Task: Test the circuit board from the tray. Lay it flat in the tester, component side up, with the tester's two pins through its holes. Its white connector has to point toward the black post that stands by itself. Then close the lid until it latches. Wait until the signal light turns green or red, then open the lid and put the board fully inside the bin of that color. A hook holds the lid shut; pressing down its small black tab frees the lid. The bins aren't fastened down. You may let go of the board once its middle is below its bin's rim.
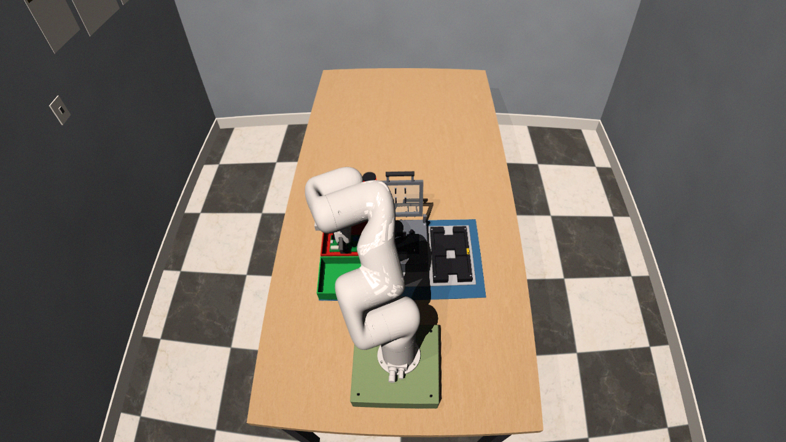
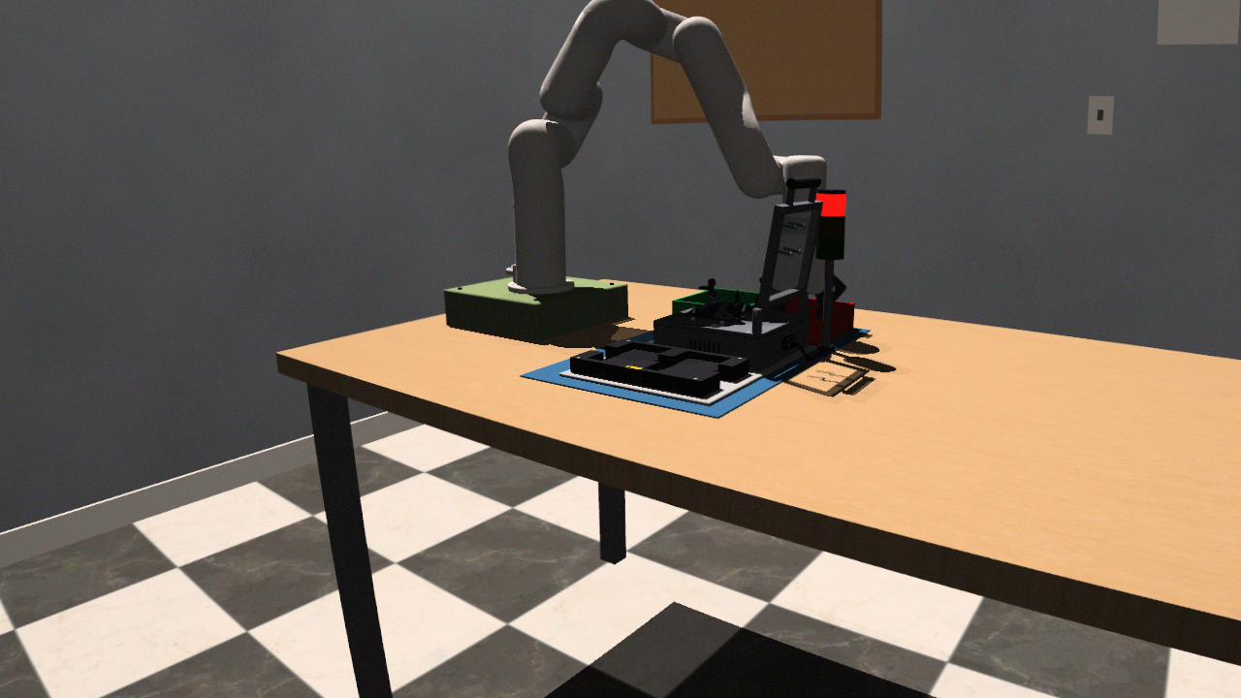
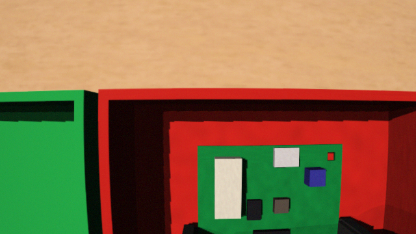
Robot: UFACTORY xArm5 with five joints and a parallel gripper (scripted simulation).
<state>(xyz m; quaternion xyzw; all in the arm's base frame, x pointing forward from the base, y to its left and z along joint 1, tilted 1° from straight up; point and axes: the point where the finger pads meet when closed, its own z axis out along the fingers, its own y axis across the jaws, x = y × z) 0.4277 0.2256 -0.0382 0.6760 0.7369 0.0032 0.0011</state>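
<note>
The red bin lies 1 cm below my hand. Also, from my hand: green bin (15 cm behind, 1 cm to the right, 1 cm below); then black tab (9 cm behind, 15 cm to the right, 7 cm above); then green circuit board (1 cm below).
</note>
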